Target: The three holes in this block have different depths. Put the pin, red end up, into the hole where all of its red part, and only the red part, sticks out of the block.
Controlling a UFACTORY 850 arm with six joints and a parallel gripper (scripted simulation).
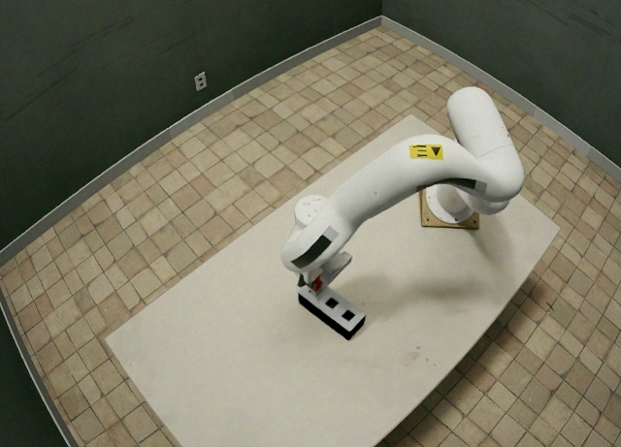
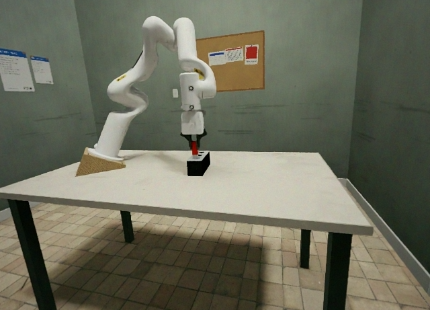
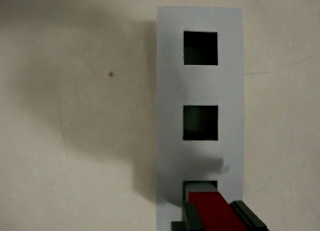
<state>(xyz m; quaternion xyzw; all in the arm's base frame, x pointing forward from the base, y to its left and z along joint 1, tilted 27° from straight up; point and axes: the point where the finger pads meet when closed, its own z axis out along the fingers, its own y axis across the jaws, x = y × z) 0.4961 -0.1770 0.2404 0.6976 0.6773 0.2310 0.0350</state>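
The pin lies 1 cm below my hand. Round my hand: black block 6 cm to the left, 10 cm below.
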